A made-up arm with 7 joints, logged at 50 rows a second.
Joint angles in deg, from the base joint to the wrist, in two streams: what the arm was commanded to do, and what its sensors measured. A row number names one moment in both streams.
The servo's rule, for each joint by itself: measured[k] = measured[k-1] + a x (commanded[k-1-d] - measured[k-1]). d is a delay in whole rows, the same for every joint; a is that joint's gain. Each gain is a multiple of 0.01, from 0.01 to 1. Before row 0 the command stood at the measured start. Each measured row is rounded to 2 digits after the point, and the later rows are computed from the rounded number. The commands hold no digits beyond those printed.
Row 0, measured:
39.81, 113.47, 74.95, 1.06, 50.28, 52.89, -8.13
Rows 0 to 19, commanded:
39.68, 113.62, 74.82, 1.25, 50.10, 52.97, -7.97
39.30, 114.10, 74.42, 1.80, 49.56, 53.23, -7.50
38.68, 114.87, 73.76, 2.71, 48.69, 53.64, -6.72
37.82, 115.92, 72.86, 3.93, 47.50, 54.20, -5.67
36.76, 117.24, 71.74, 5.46, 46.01, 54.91, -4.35
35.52, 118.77, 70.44, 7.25, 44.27, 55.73, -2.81
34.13, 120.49, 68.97, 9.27, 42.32, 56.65, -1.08
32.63, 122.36, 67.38, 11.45, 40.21, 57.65, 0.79
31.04, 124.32, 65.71, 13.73, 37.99, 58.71, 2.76
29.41, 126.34, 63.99, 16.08, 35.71, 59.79, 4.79
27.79, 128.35, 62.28, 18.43, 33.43, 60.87, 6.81
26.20, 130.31, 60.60, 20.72, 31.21, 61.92, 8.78
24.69, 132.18, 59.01, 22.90, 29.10, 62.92, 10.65
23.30, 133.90, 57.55, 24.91, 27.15, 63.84, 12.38
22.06, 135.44, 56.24, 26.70, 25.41, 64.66, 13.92
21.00, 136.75, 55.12, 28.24, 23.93, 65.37, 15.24
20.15, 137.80, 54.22, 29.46, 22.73, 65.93, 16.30
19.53, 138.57, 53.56, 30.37, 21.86, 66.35, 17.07
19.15, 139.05, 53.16, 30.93, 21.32, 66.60, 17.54
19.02, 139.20, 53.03, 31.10, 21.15, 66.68, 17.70
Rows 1 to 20, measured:
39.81, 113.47, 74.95, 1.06, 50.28, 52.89, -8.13
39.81, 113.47, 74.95, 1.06, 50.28, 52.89, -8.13
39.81, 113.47, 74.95, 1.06, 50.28, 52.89, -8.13
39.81, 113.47, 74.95, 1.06, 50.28, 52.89, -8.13
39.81, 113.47, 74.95, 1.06, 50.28, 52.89, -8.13
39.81, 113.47, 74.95, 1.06, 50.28, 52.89, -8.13
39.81, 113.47, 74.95, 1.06, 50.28, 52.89, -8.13
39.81, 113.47, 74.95, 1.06, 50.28, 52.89, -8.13
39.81, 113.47, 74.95, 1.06, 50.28, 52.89, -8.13
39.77, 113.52, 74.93, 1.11, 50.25, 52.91, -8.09
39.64, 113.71, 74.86, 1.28, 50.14, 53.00, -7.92
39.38, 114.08, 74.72, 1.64, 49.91, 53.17, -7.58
38.96, 114.67, 74.48, 2.21, 49.52, 53.45, -7.05
38.37, 115.49, 74.12, 3.02, 48.96, 53.84, -6.29
37.60, 116.54, 73.64, 4.08, 48.21, 54.35, -5.32
36.66, 117.80, 73.03, 5.38, 47.27, 54.97, -4.13
35.57, 119.26, 72.30, 6.90, 46.14, 55.69, -2.75
34.35, 120.88, 71.44, 8.61, 44.84, 56.51, -1.21
33.02, 122.63, 70.47, 10.48, 43.38, 57.40, 0.47
31.61, 124.46, 69.41, 12.47, 41.79, 58.34, 2.25
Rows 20 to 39, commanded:
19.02, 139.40, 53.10, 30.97, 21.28, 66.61, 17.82
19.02, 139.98, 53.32, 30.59, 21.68, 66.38, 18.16
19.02, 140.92, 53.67, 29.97, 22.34, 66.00, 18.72
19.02, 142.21, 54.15, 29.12, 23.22, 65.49, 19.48
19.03, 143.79, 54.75, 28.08, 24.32, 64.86, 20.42
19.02, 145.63, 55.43, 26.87, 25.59, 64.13, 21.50
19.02, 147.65, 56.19, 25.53, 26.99, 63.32, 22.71
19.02, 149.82, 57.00, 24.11, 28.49, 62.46, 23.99
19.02, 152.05, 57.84, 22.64, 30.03, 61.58, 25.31
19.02, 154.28, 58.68, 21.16, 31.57, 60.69, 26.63
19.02, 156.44, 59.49, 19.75, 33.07, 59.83, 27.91
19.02, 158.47, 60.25, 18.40, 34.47, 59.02, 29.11
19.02, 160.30, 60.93, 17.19, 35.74, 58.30, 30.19
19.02, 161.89, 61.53, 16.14, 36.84, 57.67, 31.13
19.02, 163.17, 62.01, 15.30, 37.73, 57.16, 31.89
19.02, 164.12, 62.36, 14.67, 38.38, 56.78, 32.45
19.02, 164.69, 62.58, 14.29, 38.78, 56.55, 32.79
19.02, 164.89, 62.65, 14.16, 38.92, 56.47, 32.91
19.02, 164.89, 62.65, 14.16, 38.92, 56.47, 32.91
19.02, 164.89, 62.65, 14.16, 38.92, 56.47, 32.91
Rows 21 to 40, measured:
30.15, 126.33, 68.26, 14.53, 40.10, 59.31, 4.08
28.68, 128.20, 67.06, 16.62, 38.34, 60.28, 5.92
27.23, 130.02, 65.82, 18.69, 36.55, 61.24, 7.73
25.83, 131.75, 64.57, 20.69, 34.77, 62.16, 9.46
24.53, 133.35, 63.34, 22.58, 33.04, 63.03, 11.08
23.35, 134.77, 62.15, 24.30, 31.39, 63.81, 12.54
22.32, 135.99, 61.03, 25.82, 29.87, 64.50, 13.81
21.46, 136.97, 60.01, 27.10, 28.50, 65.07, 14.85
20.80, 137.68, 59.10, 28.10, 27.32, 65.50, 15.65
20.32, 138.23, 58.32, 28.82, 26.35, 65.80, 16.26
19.97, 138.79, 57.67, 29.26, 25.60, 65.96, 16.79
19.71, 139.47, 57.15, 29.44, 25.08, 65.97, 17.33
19.52, 140.35, 56.76, 29.36, 24.78, 65.84, 17.93
19.39, 141.45, 56.50, 29.04, 24.71, 65.58, 18.63
19.29, 142.79, 56.36, 28.50, 24.85, 65.19, 19.43
19.22, 144.35, 56.34, 27.76, 25.19, 64.69, 20.35
19.17, 146.10, 56.43, 26.85, 25.72, 64.09, 21.37
19.13, 148.00, 56.61, 25.80, 26.41, 63.41, 22.47
19.10, 150.01, 56.88, 24.64, 27.24, 62.68, 23.63
19.08, 152.07, 57.22, 23.42, 28.17, 61.91, 24.83

